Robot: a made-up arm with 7 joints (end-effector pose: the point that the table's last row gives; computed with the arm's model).
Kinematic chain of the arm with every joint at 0, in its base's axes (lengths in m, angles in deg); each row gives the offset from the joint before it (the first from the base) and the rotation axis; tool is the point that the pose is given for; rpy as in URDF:
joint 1: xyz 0 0 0.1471 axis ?
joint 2: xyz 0 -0.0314 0.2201 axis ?
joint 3: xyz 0 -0.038 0.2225 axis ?
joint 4: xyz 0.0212 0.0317 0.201 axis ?
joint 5: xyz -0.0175 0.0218 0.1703 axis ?
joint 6: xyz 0 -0.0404 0.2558 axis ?
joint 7: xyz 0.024 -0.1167 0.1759 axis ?
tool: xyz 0 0 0 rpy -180 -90 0
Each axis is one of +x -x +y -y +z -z.
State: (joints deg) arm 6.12 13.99 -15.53 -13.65 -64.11 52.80 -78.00
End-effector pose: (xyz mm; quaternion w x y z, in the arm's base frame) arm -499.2 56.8 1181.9 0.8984 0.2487 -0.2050 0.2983
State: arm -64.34 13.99 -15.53 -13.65 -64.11 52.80 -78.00
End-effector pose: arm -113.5 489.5 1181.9 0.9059 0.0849 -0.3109 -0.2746
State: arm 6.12 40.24 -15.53 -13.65 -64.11 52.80 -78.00
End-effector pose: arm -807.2 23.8 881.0 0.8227 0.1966 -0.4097 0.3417
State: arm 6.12 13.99 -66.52 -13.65 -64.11 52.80 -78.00
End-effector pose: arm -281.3 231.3 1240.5 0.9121 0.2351 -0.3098 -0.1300
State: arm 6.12 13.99 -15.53 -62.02 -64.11 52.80 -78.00
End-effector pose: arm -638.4 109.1 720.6 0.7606 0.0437 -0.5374 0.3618
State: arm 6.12 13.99 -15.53 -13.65 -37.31 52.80 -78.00
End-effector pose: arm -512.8 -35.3 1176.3 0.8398 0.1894 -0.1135 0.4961
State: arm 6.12 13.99 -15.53 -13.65 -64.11 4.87 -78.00
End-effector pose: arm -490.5 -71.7 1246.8 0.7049 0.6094 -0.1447 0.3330
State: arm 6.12 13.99 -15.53 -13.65 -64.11 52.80 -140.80
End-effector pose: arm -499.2 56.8 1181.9 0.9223 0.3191 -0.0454 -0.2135
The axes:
joint 1: +z
joint 2: -y
joint 3: +z
joint 4: +y
joint 5: +z
joint 6: -y
joint 7: +x

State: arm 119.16 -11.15 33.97 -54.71 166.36 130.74 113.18
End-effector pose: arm 47.1 -57.9 1144.0 0.6064 -0.1389 -0.0117 -0.7829
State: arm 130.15 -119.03 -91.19 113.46 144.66 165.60 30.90
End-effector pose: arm 145.5 265.8 148.1 0.4661 0.0034 0.2367 -0.8525
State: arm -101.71 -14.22 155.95 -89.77 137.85 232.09 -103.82
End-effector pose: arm -455.9 -160.1 738.0 0.8714 -0.2343 0.3972 -0.1675
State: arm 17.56 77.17 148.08 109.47 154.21 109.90 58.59
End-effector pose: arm -161.6 -53.5 63.8 0.3793 -0.8939 0.2328 -0.0537
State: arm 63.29 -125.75 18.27 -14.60 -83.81 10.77 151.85
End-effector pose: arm 537.1 800.7 47.2 0.0631 -0.6800 0.4938 -0.5383
